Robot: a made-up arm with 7 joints. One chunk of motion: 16 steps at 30 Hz.
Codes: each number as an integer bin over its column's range. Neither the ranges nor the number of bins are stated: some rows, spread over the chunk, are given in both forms.
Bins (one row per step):
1: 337 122 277 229 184 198 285
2: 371 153 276 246 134 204 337
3: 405 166 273 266 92 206 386
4: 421 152 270 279 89 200 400
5: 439 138 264 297 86 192 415
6: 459 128 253 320 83 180 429
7: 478 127 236 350 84 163 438
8: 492 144 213 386 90 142 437
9: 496 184 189 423 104 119 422
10: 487 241 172 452 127 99 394
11: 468 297 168 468 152 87 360
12: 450 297 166 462 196 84 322
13: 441 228 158 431 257 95 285
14: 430 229 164 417 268 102 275
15: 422 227 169 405 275 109 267
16: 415 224 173 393 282 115 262
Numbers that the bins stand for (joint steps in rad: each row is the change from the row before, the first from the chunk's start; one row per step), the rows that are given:
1: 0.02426 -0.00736 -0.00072 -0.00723 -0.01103 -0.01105 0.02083
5: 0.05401 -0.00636 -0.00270 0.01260 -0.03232 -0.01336 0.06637
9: 0.07063 -0.00348 -0.01415 0.04934 -0.02841 -0.04136 0.06882
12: 0.05721 0.00360 -0.01766 0.06071 -0.00842 -0.05478 0.03379
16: 0.04701 -0.00097 -0.01659 0.04059 0.01026 -0.04289 0.01278
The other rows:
2: 0.03418 -0.00542 -0.00087 -0.00227 -0.02189 -0.00875 0.03905
3: 0.04409 -0.00460 -0.00133 0.00356 -0.03102 -0.00799 0.05621
4: 0.04876 -0.00548 -0.00179 0.00735 -0.03167 -0.01029 0.06112
6: 0.05984 -0.00698 -0.00438 0.01931 -0.03297 -0.01796 0.07128
7: 0.06538 -0.00705 -0.00698 0.02805 -0.03275 -0.02448 0.07443
8: 0.06946 -0.00598 -0.01049 0.03855 -0.03145 -0.03253 0.07408
10: 0.06800 0.00009 -0.01675 0.05780 -0.02341 -0.04903 0.05902
11: 0.06246 0.00360 -0.01736 0.06246 -0.01798 -0.05363 0.04711
13: 0.05459 -0.00072 -0.01888 0.05167 0.00483 -0.05056 0.02083
14: 0.05138 -0.00066 -0.01797 0.04759 0.00722 -0.04788 0.01733
15: 0.04905 -0.00078 -0.01720 0.04409 0.00874 -0.04519 0.01453

